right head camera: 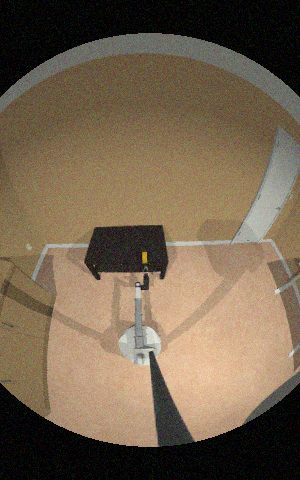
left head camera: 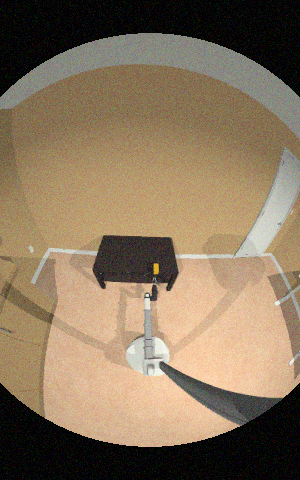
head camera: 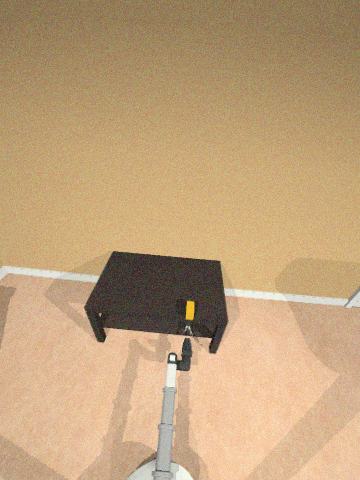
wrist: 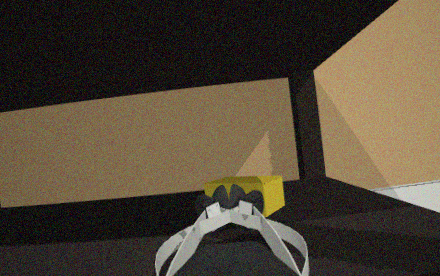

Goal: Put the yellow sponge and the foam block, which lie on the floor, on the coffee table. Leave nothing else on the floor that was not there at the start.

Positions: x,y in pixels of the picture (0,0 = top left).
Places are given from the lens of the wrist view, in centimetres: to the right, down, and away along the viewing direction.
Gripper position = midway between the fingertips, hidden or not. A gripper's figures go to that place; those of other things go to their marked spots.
my gripper (wrist: pixel 229 200): 1, 6, 25
dark coffee table (wrist: pixel 59 59): -24, -12, 37
